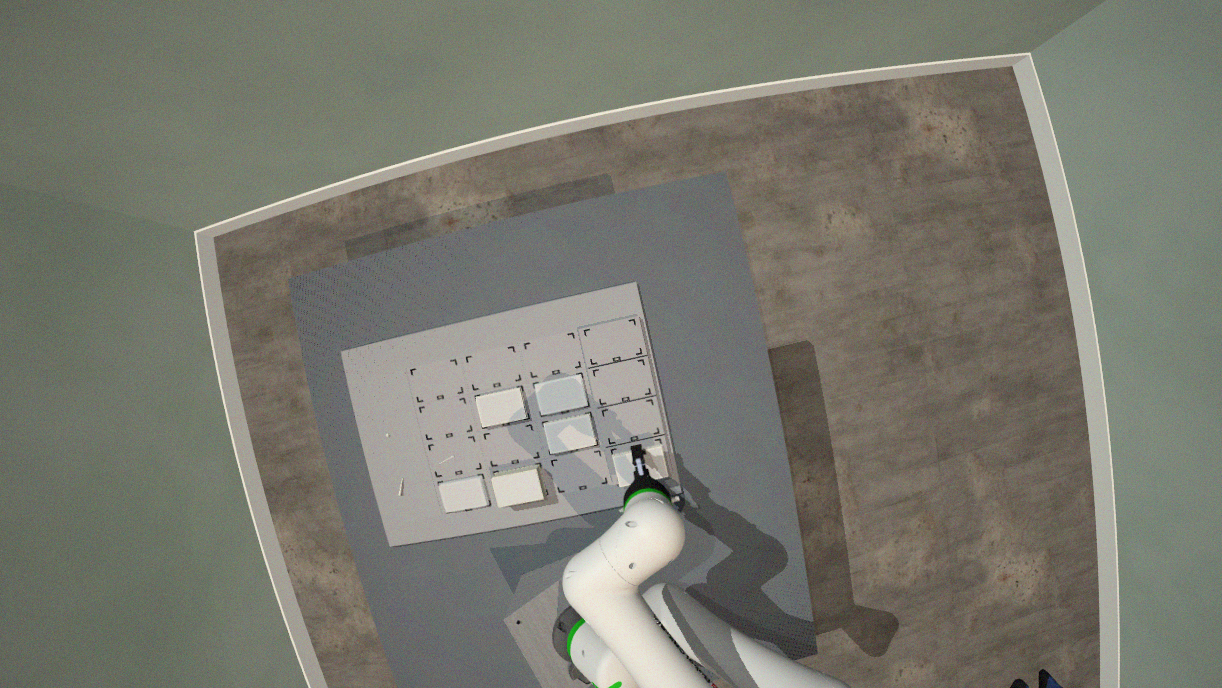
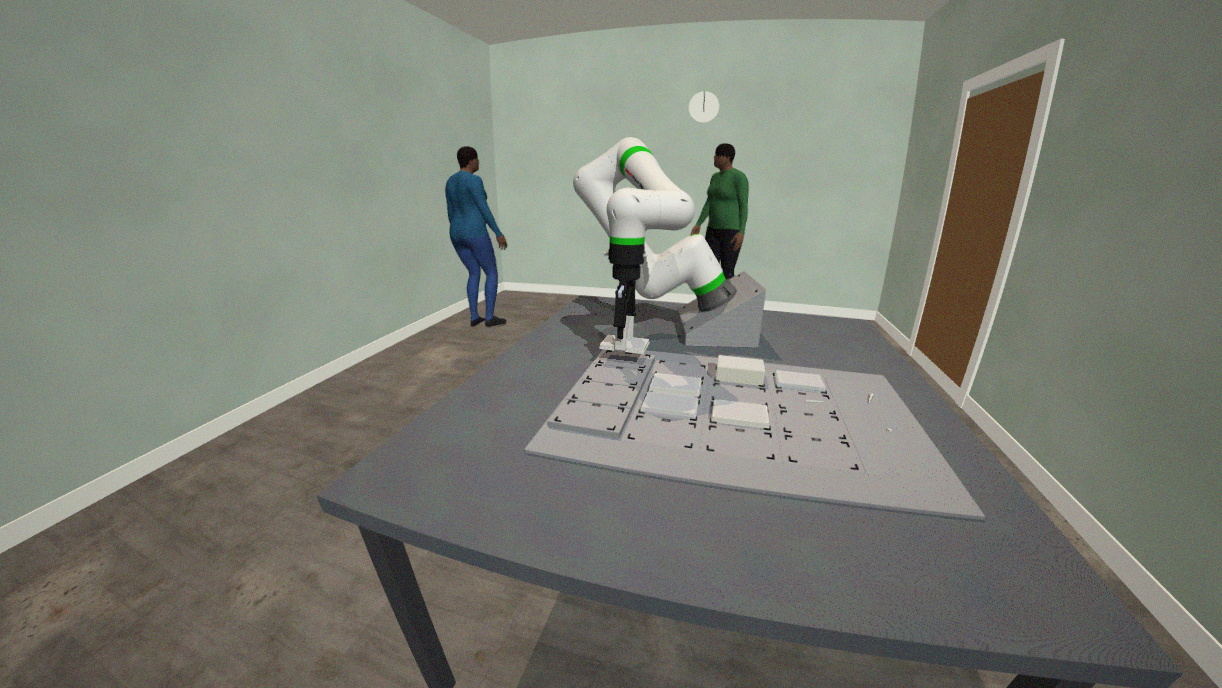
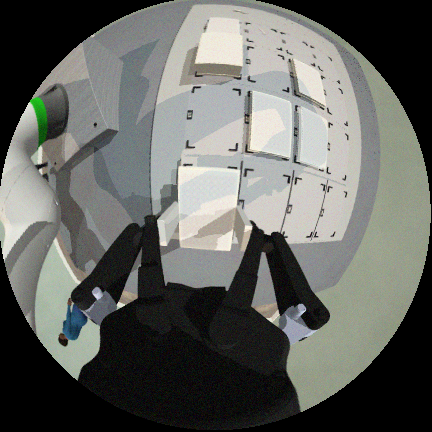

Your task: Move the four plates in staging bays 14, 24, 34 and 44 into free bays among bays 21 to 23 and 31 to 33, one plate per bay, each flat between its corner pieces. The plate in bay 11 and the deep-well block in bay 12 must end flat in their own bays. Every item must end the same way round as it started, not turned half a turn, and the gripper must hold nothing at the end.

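Frame: origin at the arm's base, x right, y ahead, z up, level; metres.
Where they show: gripper, fingertip midpoint: (image 2: 624,343) (image 3: 206,212); arm's base at its link origin: (image 1: 579,631) (image 2: 717,299).
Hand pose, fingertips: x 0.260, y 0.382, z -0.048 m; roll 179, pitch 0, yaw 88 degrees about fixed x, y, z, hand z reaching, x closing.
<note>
Things, the pixels of their top centre, and the offset from my fingertips. "spot": a spot on its surface instead. Level surfaces: height alone.
- white plate at its top centre: (image 3: 206,213) (image 1: 640,467) (image 2: 625,341) dx -0.002, dy +0.000, dz +0.008 m
- bay 23 at a spot on its surface: (image 3: 270,125) (image 2: 672,381) (image 1: 573,435) spot: dx -0.154, dy +0.107, dz -0.049 m
- bay 33 at a spot on its surface: (image 2: 670,403) (image 3: 317,137) (image 1: 559,392) spot: dx -0.160, dy +0.226, dz -0.049 m
- bay 32 at a spot on its surface: (image 2: 740,413) (image 1: 499,403) (image 3: 314,82) spot: dx -0.322, dy +0.237, dz -0.049 m
- bay 11 plate at its top centre: (image 2: 799,378) (image 1: 462,495) dx -0.494, dy +0.015, dz -0.049 m
- thicker deep-well block at its top centre: (image 3: 220,45) (image 1: 517,488) (image 2: 741,362) dx -0.330, dy +0.010, dz -0.021 m
- light board at its surface level: dz -0.063 m
My gripper (image 1: 637,452) (image 2: 625,344) (image 3: 206,212) is shut on a white plate (image 1: 625,468) (image 3: 208,195), holding it slightly above staging bay 14 by its two long sides. Bays 24, 34 and 44 hold no plate. Plates lie flat in bay 23 (image 1: 568,433) (image 2: 676,383) (image 3: 270,125), bay 33 (image 1: 560,394) (image 2: 670,403) (image 3: 313,137) and bay 32 (image 1: 501,406) (image 2: 740,413) (image 3: 308,82). The bay 11 plate (image 1: 463,493) (image 2: 799,381) and the thicker deep-well block (image 1: 518,486) (image 2: 740,370) (image 3: 219,48) in bay 12 lie flat. Bays 21, 22 and 31 are free.
The staging bays are on a raised strip along one side of the light board (image 1: 367,376) (image 2: 932,487). Small slivers (image 1: 401,486) lie at the board's far side. The arm's wedge pedestal (image 2: 726,320) stands behind. Two people (image 2: 467,209) (image 2: 727,200) stand beyond the table.
</note>
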